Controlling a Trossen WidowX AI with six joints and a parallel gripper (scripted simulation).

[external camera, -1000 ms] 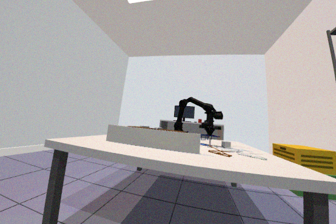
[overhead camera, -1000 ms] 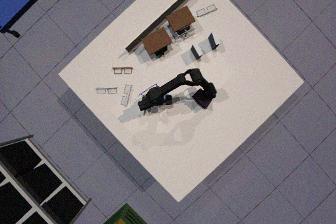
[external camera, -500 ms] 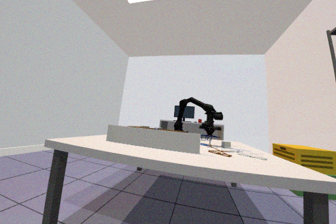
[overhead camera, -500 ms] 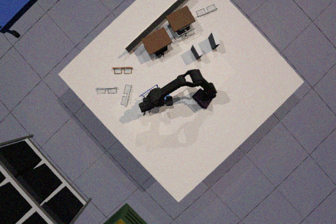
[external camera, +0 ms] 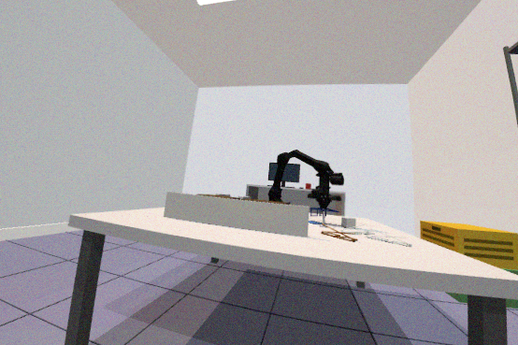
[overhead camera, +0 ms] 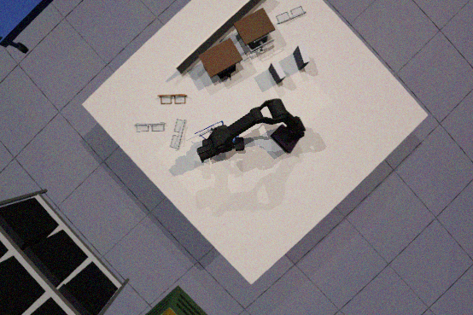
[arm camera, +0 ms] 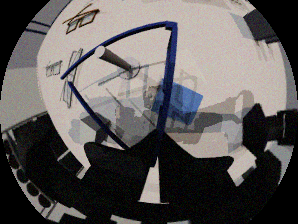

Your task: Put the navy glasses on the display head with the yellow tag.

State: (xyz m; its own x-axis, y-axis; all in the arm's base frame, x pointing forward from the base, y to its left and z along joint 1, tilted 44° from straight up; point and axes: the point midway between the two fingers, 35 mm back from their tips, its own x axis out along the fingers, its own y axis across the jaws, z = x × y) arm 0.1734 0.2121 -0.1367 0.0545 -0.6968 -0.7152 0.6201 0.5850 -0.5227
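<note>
Now: gripper tip 40 mm to the left of the blue square and 60 mm above it. Round my gripper tip: long grey board (430 mm ahead, 370 mm to the right); white box (40 mm ahead, 130 mm to the left, 30 mm below).
</note>
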